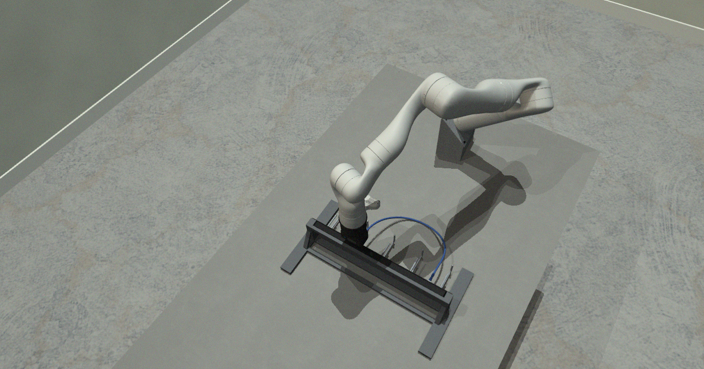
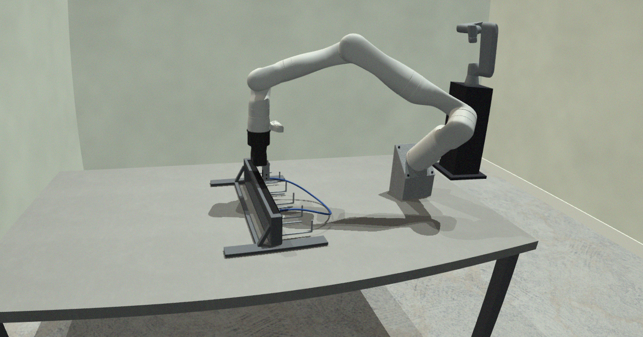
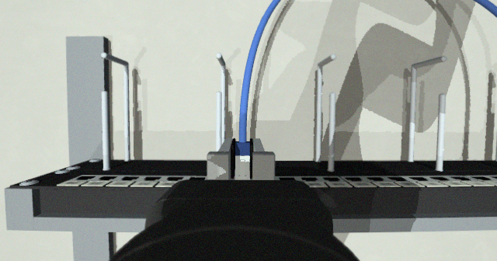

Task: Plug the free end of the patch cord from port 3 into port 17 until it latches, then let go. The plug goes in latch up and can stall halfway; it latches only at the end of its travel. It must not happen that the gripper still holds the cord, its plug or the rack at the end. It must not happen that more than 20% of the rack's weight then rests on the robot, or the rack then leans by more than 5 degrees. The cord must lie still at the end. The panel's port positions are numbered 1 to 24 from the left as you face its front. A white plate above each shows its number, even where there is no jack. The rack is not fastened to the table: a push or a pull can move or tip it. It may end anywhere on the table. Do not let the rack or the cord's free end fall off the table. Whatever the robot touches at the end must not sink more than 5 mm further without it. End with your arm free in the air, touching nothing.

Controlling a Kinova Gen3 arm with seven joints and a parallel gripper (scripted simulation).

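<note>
Now: the plug 1 cm below my hand and 1 cm ahead of it.
</note>
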